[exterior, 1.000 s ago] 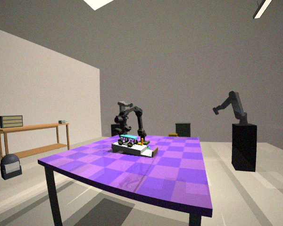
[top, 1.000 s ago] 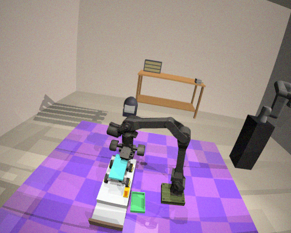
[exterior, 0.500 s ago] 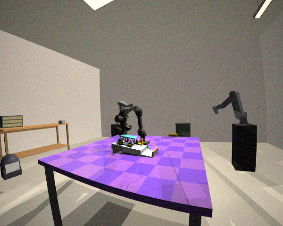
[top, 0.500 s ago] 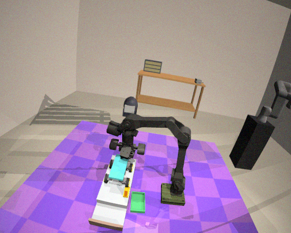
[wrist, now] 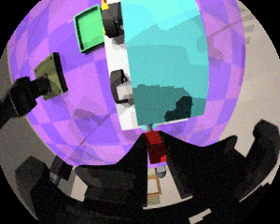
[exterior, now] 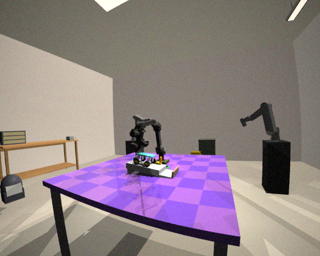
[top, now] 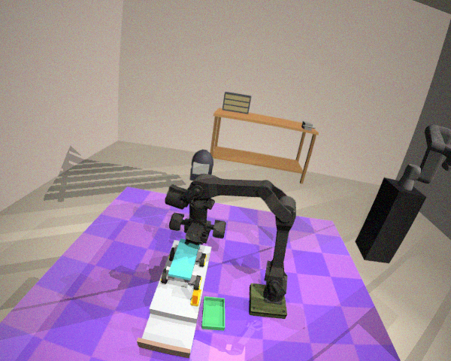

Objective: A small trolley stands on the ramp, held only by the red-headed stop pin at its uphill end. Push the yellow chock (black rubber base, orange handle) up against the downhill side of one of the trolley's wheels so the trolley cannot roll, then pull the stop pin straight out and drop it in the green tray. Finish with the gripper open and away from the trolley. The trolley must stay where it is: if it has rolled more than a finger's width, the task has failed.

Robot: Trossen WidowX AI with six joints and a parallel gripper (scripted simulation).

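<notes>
Now: gripper tip 19 cm to the right of the green tray, 16 cm above it and 11 cm past it. The rest, counted from my gripper tip: grey ramp (11 cm to the left, 11 cm below, 2 cm ahead); trolley (10 cm to the left, 4 cm below, 2 cm ahead); red-headed stop pin (right at my gripper tip).
</notes>
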